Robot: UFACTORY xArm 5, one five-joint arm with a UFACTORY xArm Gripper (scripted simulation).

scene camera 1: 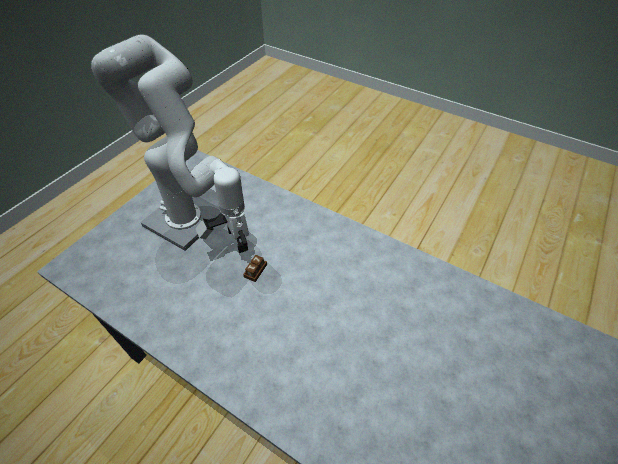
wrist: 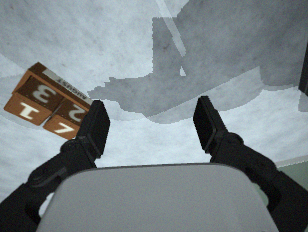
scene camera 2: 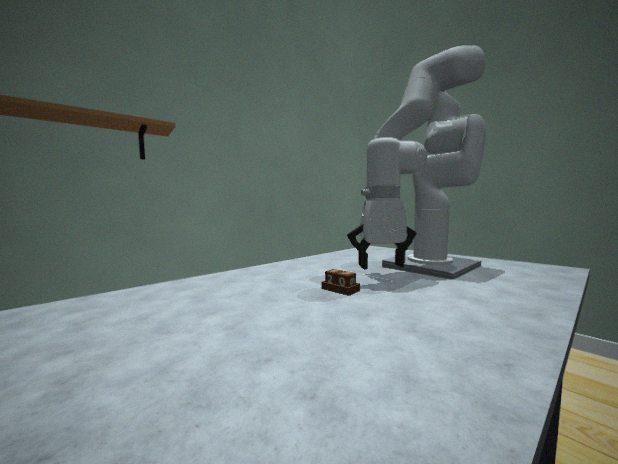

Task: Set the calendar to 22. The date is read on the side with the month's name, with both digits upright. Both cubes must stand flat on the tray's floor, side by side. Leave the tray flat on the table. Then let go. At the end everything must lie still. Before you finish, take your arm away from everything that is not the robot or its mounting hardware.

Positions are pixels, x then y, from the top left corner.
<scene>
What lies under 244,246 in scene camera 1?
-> My gripper.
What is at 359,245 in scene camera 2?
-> My gripper.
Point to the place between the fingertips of my gripper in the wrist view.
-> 151,109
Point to a cube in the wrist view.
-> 65,121
</scene>
